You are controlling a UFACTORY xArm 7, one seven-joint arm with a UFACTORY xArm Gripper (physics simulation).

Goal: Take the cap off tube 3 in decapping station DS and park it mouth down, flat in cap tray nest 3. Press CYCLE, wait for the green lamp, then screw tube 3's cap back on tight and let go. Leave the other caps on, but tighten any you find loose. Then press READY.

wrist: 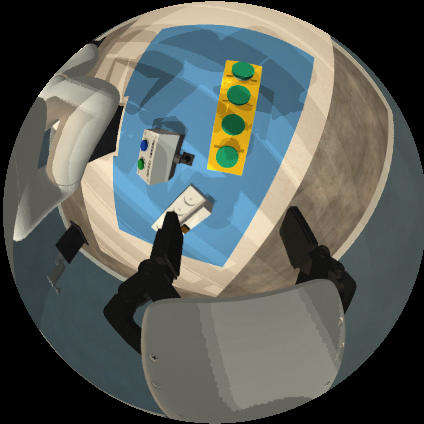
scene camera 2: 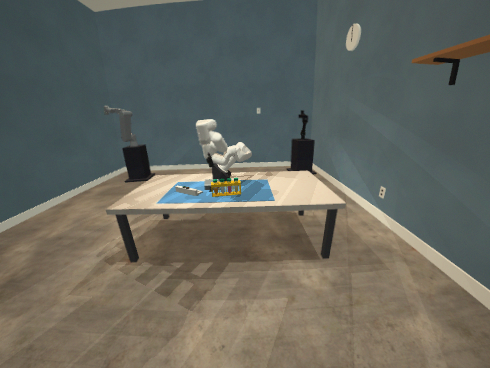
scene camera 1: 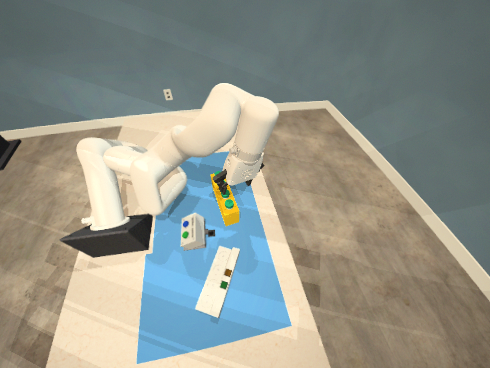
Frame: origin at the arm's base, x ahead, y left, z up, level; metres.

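Where they show: gripper, fingertip midpoint: [wrist: 234, 221] [scene camera 2: 210, 164] [scene camera 1: 234, 186]; arm's base, link origin: [scene camera 2: 222, 168] [scene camera 1: 111, 224].
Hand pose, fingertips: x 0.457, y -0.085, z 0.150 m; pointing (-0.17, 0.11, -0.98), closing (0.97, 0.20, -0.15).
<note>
Things, the pixels of their top centre, and the offset from my fingertips. "*": a spot on its surface instead. Level surfaces: height alone.
- yellow decapping station, top centre: [wrist: 235, 110] [scene camera 1: 223, 190] [scene camera 2: 225, 181] 0.018 m back, 0.101 m left, 0.141 m down
- farthest cap, top centre: [wrist: 242, 68] 0.019 m back, 0.179 m left, 0.123 m down
- second cap, top centre: [wrist: 238, 93] 0.018 m back, 0.127 m left, 0.123 m down
- third cap, top centre: [wrist: 232, 124] 0.017 m back, 0.075 m left, 0.123 m down
- nearest cap, top centre: [wrist: 226, 156] 0.016 m back, 0.023 m left, 0.123 m down
- white cap tray, top centre: [wrist: 171, 226] [scene camera 1: 218, 275] [scene camera 2: 188, 185] 0.124 m back, 0.200 m right, 0.191 m down
- control box, top centre: [wrist: 145, 158] [scene camera 1: 190, 226] 0.176 m back, 0.009 m right, 0.160 m down
- blue button, top centre: [wrist: 141, 145] 0.193 m back, 0.017 m left, 0.169 m down
- green button, top centre: [wrist: 138, 164] 0.201 m back, 0.028 m right, 0.169 m down
- black fitting, surface spot: [wrist: 187, 158] [scene camera 1: 212, 230] * 0.105 m back, 0.018 m right, 0.231 m down
- brown square, surface spot: [scene camera 1: 228, 272] * 0.088 m back, 0.201 m right, 0.190 m down
- green square, surface spot: [scene camera 1: 224, 285] * 0.111 m back, 0.235 m right, 0.190 m down
- blue mat, surface height: 0.244 m down
- pale table, surface height: 0.247 m down
The yellow decapping station [scene camera 1: 231, 218] [scene camera 2: 226, 195] [wrist: 231, 172] stands on the blue mat, holding a row of upright tubes. Four green caps show on it in the wrist view: the farthest cap [wrist: 243, 70], the second cap [wrist: 239, 95], the third cap [wrist: 233, 124] and the nearest cap [wrist: 227, 157]. Tube numbers and cap tightness cannot be told. My gripper [scene camera 1: 236, 187] [wrist: 234, 221] is open and empty, above the station and partly hiding it in scene camera 1. The white cap tray [scene camera 1: 212, 285] [scene camera 2: 187, 190] shows no cap. The control box [scene camera 1: 196, 231] [wrist: 162, 157] has a blue button [wrist: 144, 145] and a green button [wrist: 140, 164].
A black fitting [scene camera 1: 211, 233] [wrist: 187, 158] sticks out of the control box toward the station. A brown square [scene camera 1: 228, 272] and a green square [scene camera 1: 224, 285] mark the tray. The blue mat [scene camera 1: 170, 320] lies on the pale table [scene camera 2: 150, 200]. The arm's base is beside the mat.
</note>
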